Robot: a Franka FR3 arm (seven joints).
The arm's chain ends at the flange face. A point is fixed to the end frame.
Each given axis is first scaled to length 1.
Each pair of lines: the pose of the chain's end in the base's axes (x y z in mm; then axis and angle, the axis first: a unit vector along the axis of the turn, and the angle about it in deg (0 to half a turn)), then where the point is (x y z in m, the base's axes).
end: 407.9, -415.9, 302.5, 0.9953, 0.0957, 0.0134, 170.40
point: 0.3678 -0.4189 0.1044
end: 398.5, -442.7, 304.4, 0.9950, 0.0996, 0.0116, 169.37
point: 0.3580 -0.4496 0.1065
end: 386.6, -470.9, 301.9, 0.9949, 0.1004, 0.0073, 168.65
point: 0.3446 -0.4805 0.1044
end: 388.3, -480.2, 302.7, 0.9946, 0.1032, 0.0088, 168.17
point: 0.3470 -0.4916 0.1052
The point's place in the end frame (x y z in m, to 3 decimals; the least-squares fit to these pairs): -0.042 -0.038 0.194
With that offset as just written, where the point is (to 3 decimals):
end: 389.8, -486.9, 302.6, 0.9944, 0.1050, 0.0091, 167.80
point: 0.349 -0.500 0.105
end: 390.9, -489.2, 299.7, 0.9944, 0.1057, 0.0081, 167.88
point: 0.349 -0.502 0.102
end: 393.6, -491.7, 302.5, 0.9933, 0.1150, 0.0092, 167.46
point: 0.353 -0.507 0.105
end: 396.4, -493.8, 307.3, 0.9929, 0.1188, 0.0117, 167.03
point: 0.356 -0.510 0.110
